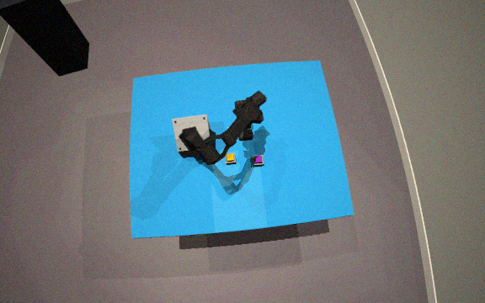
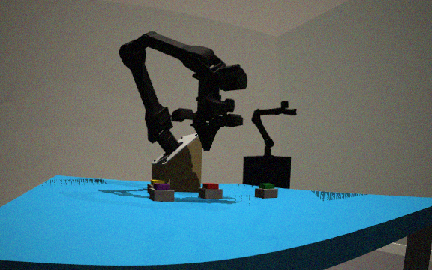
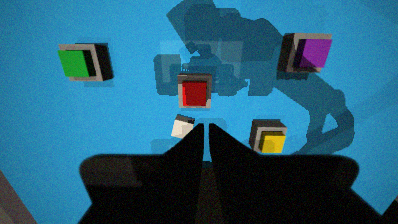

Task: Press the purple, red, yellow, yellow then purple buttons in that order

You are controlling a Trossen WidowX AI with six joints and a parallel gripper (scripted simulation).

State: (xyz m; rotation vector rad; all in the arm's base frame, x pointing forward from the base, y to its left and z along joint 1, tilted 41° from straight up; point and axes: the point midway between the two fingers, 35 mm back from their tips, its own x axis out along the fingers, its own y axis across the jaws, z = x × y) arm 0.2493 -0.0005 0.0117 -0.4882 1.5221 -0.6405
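The yellow button is 11 cm to the right of my gripper tip, 9 cm below it and 8 cm behind it. From my gripper tip the other things lie so: small white block: 12 cm below, 6 cm behind, 4 cm to the left; then red button: 9 cm below, 1 cm to the left, 1 cm ahead; then purple button: 14 cm to the right, 9 cm below, 5 cm ahead.
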